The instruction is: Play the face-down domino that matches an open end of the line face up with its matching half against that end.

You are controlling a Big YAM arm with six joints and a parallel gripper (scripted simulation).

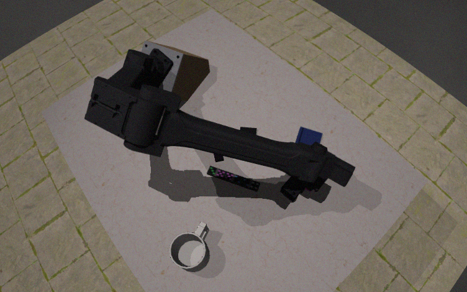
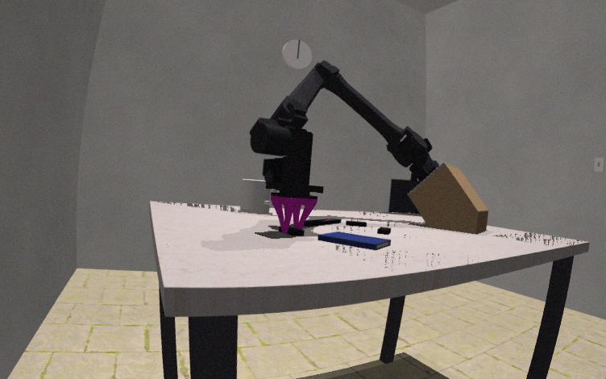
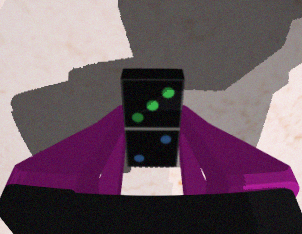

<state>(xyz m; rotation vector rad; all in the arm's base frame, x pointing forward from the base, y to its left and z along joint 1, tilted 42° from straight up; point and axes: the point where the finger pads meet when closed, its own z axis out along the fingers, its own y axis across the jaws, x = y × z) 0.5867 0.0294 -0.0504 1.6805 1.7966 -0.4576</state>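
The domino lies right at my hand. Also, from my hand: blue book: 7 cm behind, 12 cm to the left; mug: 10 cm behind, 37 cm to the right, 3 cm above.
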